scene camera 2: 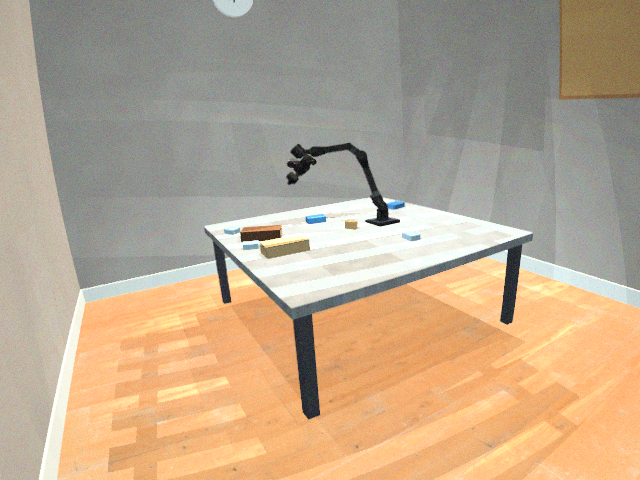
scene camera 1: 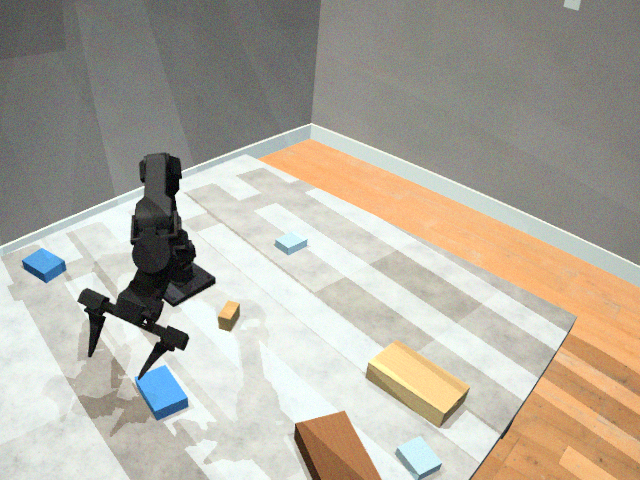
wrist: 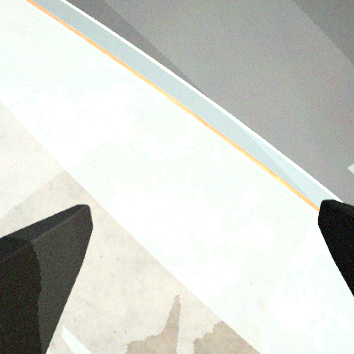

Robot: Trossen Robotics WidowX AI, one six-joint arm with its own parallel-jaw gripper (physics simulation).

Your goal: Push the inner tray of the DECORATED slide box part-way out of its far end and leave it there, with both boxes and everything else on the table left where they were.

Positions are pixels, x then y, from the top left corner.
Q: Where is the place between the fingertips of my gripper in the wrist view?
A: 205, 214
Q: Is my gripper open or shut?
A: Open.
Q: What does my gripper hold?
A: Nothing.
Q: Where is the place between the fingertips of my gripper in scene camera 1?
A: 113, 368
